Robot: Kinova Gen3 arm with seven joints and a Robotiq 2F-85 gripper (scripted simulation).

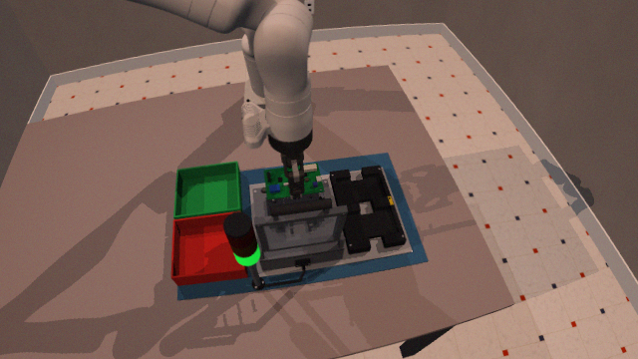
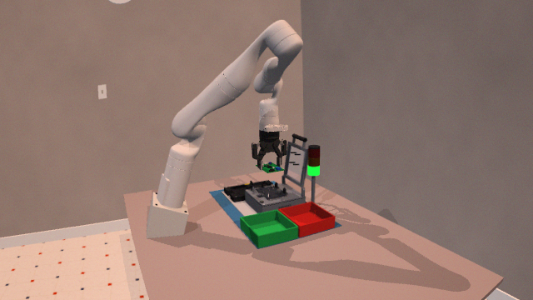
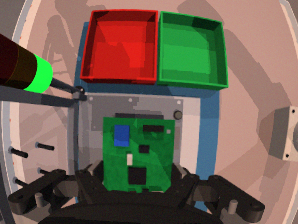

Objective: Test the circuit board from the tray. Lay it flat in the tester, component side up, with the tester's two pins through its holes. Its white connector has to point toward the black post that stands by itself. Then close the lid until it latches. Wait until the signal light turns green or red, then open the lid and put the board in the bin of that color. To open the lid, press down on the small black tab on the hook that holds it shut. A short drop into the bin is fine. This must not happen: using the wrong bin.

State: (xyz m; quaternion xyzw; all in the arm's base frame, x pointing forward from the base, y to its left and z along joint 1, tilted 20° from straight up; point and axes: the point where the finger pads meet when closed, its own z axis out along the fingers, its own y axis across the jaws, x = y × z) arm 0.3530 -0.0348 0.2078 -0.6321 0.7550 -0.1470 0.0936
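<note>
Now: the green circuit board 10 mm below my hand. Round my hand: green bin: 140 mm behind, 180 mm to the right, 160 mm below; then red bin: 210 mm to the right, 160 mm below; then tester lid: 110 mm ahead, 20 mm to the right, 10 mm above.
</note>
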